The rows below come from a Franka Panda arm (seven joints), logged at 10 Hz.
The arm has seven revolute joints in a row. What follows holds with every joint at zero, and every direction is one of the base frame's.
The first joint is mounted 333 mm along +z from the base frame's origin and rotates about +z.
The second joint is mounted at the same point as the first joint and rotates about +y.
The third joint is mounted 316 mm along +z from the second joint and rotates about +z.
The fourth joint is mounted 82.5 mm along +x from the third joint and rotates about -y.
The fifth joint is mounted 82.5 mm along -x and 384 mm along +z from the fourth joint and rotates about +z.
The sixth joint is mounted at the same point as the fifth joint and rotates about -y.
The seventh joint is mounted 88 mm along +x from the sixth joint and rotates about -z.
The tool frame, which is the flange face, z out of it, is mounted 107 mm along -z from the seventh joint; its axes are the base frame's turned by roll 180, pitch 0 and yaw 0 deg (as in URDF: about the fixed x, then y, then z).
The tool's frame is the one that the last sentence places.
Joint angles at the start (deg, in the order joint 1, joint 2, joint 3, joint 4, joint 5, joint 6, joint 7):
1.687 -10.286 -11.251 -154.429 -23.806 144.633 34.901
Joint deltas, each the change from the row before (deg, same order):
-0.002 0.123 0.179 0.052 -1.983 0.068 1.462
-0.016 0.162 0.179 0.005 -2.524 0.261 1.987
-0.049 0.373 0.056 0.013 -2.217 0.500 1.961
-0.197 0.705 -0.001 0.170 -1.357 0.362 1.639
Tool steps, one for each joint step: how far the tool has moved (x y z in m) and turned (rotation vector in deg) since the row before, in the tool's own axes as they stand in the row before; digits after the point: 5 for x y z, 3 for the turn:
-0.00023 -0.00161 0.00014 -0.943 0.711 -0.340
-0.00038 -0.00186 0.00039 -1.074 0.999 -0.269
-0.00007 -0.00139 0.00165 -0.822 0.881 0.042
0.00068 -0.00023 0.00356 -0.621 0.277 0.567

